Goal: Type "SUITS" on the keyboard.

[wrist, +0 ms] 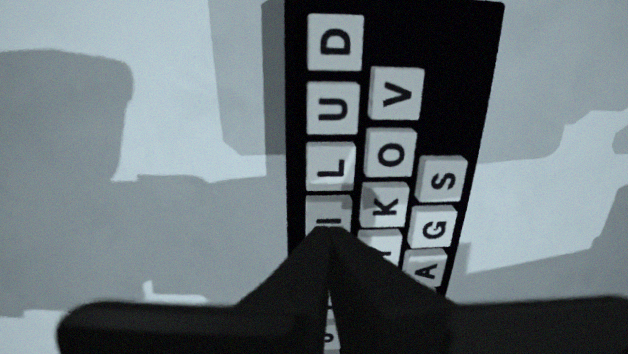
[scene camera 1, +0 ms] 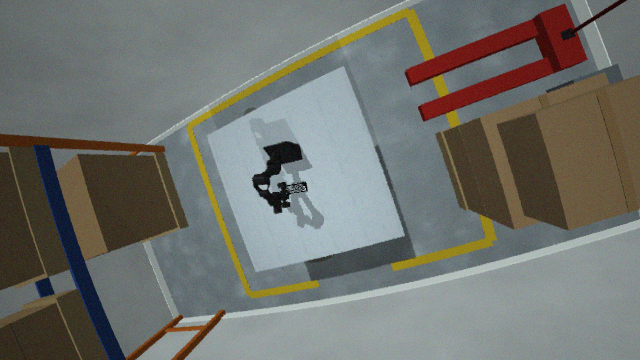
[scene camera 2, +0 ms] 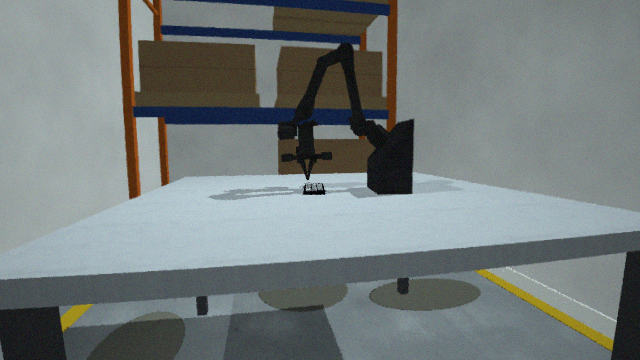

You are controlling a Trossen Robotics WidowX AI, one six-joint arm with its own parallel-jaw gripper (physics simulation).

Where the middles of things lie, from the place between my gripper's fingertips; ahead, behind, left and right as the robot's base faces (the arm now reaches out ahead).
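The black keyboard [wrist: 458, 53] is 2 cm behind my hand. It is also 2 cm below my hand, and 4 cm to the left of it.
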